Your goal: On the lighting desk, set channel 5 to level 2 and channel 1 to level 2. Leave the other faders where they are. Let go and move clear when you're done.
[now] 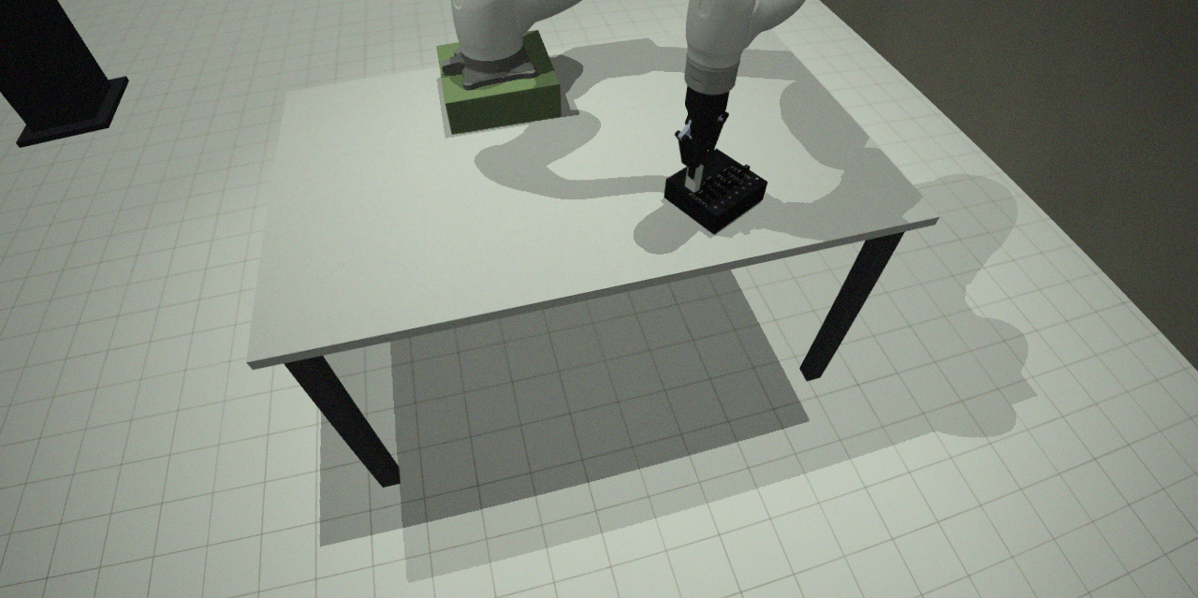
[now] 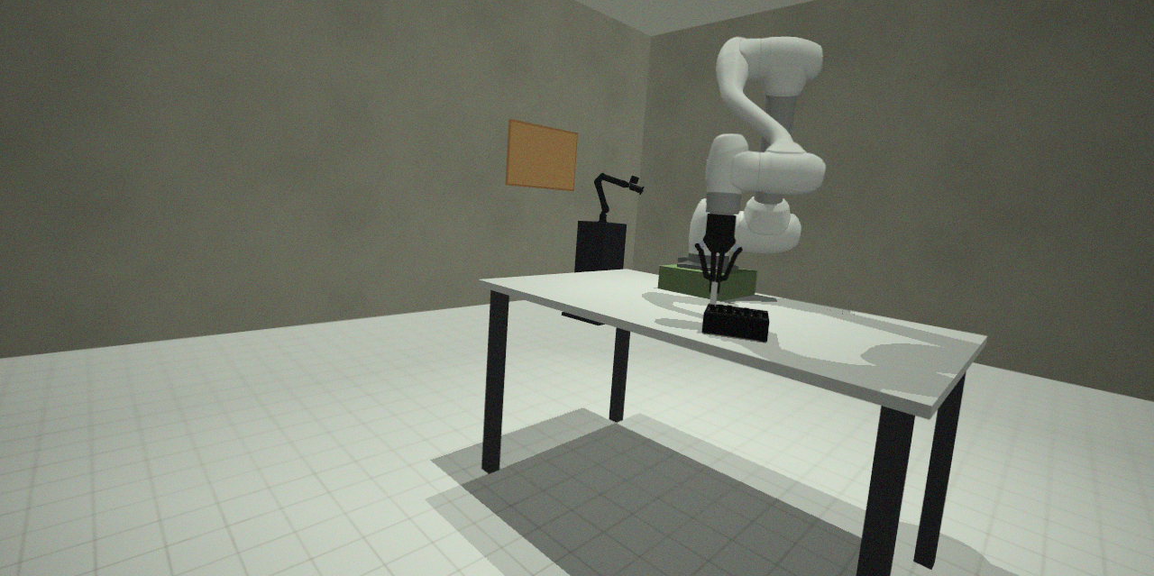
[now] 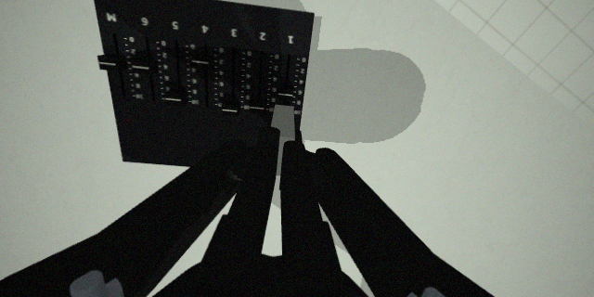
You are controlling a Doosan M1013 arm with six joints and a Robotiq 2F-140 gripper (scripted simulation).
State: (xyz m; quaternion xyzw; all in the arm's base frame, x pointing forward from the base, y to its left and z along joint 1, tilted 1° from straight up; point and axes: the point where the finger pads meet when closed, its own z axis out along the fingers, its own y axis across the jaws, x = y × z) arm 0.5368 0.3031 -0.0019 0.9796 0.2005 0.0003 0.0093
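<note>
The channel 2 fader cap lies 3 cm below my hand and 2 cm to the left of it. The rest, counted from my hand: channel 1 fader cap 3 cm below, 2 cm ahead, 1 cm to the left; then channel 3 fader cap 4 cm to the left, 3 cm below, 1 cm behind; then channel 4 fader cap 8 cm to the left, 3 cm below, 1 cm ahead.
</note>
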